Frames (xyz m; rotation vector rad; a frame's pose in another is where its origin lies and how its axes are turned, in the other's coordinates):
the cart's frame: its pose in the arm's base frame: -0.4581 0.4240 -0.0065 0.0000 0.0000 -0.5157
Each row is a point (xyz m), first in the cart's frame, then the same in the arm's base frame.
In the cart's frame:
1: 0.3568 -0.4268 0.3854
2: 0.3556 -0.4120 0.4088
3: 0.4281 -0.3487 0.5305
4: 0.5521 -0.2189 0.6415
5: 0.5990 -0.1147 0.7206
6: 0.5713 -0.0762 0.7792
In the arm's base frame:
1: -0.3582 -0.1232 0.3789
2: -0.3519 -0.1098 0.4023
3: -0.2576 -0.0905 0.5240
4: -0.0858 -0.0387 0.6350
5: 0.0064 0.0288 0.7141
6: 0.0013 0.0760 0.7727

